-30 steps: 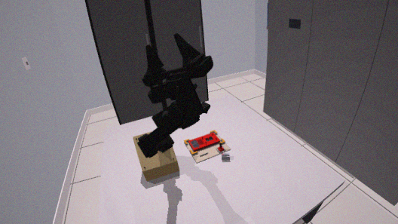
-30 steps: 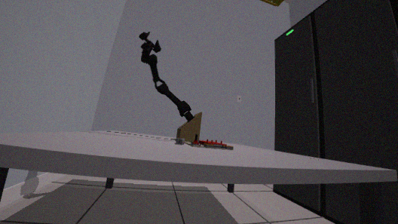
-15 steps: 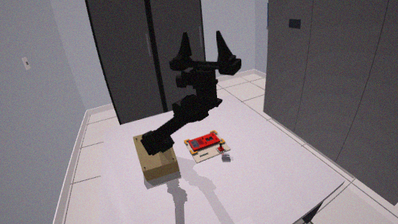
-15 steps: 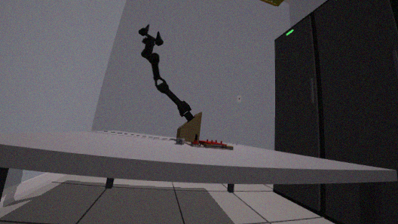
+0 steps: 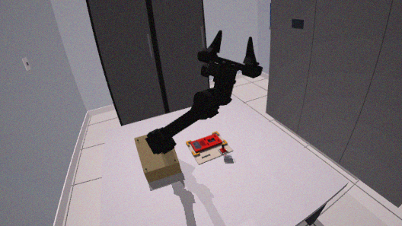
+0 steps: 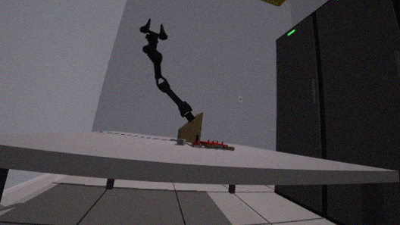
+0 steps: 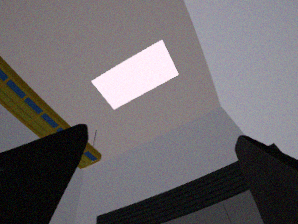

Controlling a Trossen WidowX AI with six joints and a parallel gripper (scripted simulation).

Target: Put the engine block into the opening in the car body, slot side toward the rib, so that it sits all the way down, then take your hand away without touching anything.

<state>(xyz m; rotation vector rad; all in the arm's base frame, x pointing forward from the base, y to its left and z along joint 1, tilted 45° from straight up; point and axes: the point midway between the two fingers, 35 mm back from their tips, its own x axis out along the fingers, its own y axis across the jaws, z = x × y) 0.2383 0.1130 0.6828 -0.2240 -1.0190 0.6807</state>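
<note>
Now: the grey engine block 140 mm ahead of my gripper tip, 250 mm to the left of it and 770 mm below it.
</note>
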